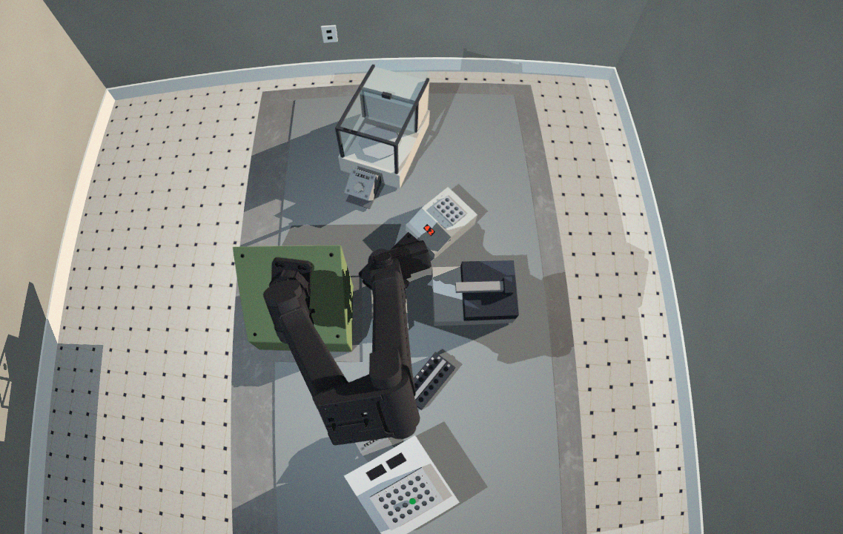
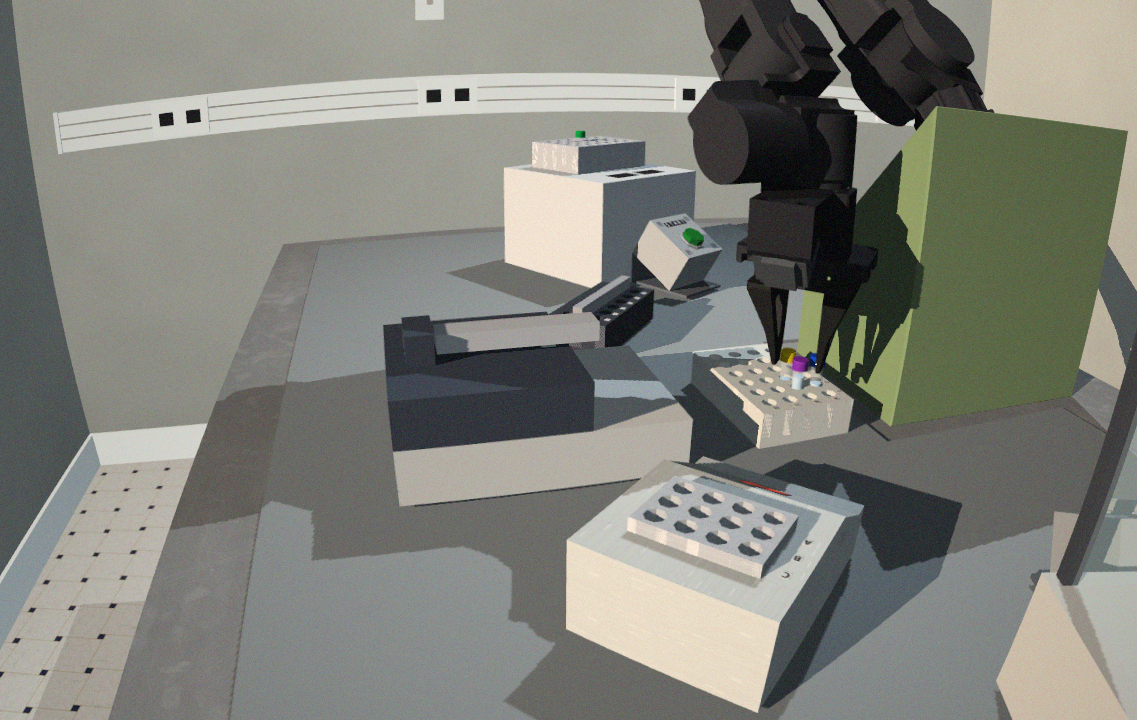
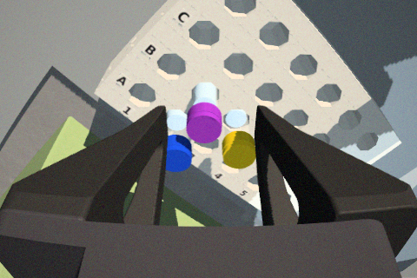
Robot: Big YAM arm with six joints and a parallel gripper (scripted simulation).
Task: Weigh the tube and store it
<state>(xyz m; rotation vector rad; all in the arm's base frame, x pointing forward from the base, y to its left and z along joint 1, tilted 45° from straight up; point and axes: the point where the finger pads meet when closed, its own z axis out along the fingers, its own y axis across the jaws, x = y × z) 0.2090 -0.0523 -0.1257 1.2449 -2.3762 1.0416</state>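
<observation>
Right now the tube rack RK is 4 cm below my hand, 2 cm to the right of it and 1 cm ahead of it. Also, from my hand: dry block DB 21 cm to the left, 12 cm ahead, 2 cm below; spectrophotometer SP 22 cm ahead, 2 cm to the left, 1 cm above; magnet block 21 cm to the right, 12 cm ahead, 3 cm below.
</observation>
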